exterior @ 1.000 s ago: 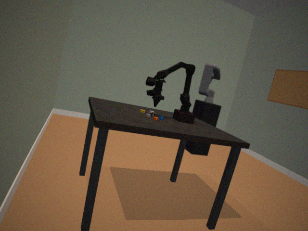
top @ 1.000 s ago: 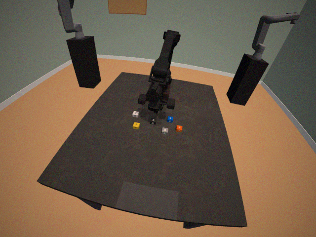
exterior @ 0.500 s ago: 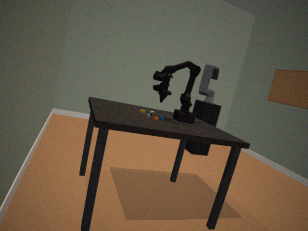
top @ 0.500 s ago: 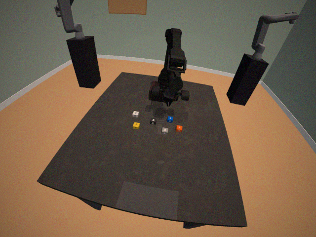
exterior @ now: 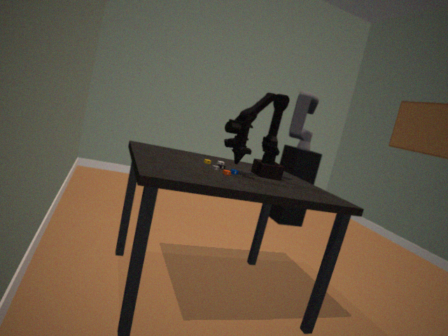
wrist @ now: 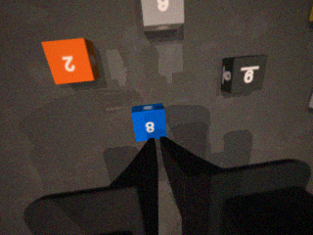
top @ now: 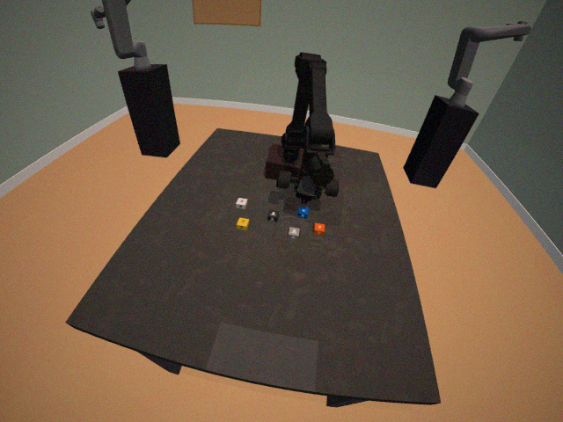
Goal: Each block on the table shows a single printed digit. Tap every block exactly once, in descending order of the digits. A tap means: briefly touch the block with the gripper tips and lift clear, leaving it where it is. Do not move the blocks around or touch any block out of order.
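Right now my gripper tip is 40 mm above the blue block. Round my gripper tip: black block (40 mm ahead, 90 mm to the right, 40 mm below); orange block (60 mm ahead, 60 mm to the left, 40 mm below); grey block (100 mm ahead, 20 mm to the right, 40 mm below).
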